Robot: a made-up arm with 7 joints. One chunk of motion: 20 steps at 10 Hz.
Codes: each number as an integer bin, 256 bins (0 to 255) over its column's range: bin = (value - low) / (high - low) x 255, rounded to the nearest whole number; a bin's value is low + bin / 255 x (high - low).
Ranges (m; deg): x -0.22..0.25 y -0.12..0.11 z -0.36..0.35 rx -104..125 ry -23..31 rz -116..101
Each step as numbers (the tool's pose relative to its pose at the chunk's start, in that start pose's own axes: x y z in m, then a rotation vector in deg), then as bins.
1 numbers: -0.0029 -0.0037 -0.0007 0.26 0.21 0.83
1 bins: 118 129 129 116 110 137
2 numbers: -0.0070 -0.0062 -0.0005 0.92 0.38 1.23
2 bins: 116 126 129 117 110 138
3 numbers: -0.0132 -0.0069 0.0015 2.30 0.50 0.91
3 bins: 112 125 130 118 111 137
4 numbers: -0.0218 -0.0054 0.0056 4.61 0.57 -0.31
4 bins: 108 127 131 121 111 136
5 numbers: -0.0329 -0.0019 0.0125 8.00 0.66 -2.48
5 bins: 102 131 134 125 112 133
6 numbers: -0.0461 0.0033 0.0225 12.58 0.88 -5.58
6 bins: 94 137 137 130 113 130
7 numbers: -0.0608 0.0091 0.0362 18.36 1.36 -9.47
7 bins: 86 143 142 136 115 125
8 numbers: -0.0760 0.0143 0.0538 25.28 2.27 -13.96
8 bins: 78 149 149 144 119 120
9 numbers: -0.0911 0.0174 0.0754 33.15 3.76 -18.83
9 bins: 70 152 156 153 126 114
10 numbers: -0.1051 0.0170 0.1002 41.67 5.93 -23.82
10 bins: 62 152 165 162 137 108
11 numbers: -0.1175 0.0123 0.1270 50.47 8.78 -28.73
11 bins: 56 147 175 172 150 103
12 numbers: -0.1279 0.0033 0.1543 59.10 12.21 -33.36
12 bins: 50 137 185 182 166 97
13 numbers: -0.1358 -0.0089 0.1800 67.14 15.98 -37.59
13 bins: 46 123 194 191 184 92
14 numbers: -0.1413 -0.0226 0.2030 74.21 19.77 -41.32
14 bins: 43 108 202 198 202 88
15 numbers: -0.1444 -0.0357 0.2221 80.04 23.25 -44.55
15 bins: 41 93 209 205 218 84
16 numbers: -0.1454 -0.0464 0.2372 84.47 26.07 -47.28
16 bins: 40 82 214 210 232 81
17 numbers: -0.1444 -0.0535 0.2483 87.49 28.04 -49.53
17 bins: 41 74 218 213 241 78
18 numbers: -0.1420 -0.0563 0.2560 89.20 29.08 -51.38
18 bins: 42 71 221 215 246 76
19 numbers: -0.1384 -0.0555 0.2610 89.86 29.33 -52.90
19 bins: 44 72 223 216 247 74
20 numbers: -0.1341 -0.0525 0.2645 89.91 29.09 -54.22
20 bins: 47 75 224 216 246 73
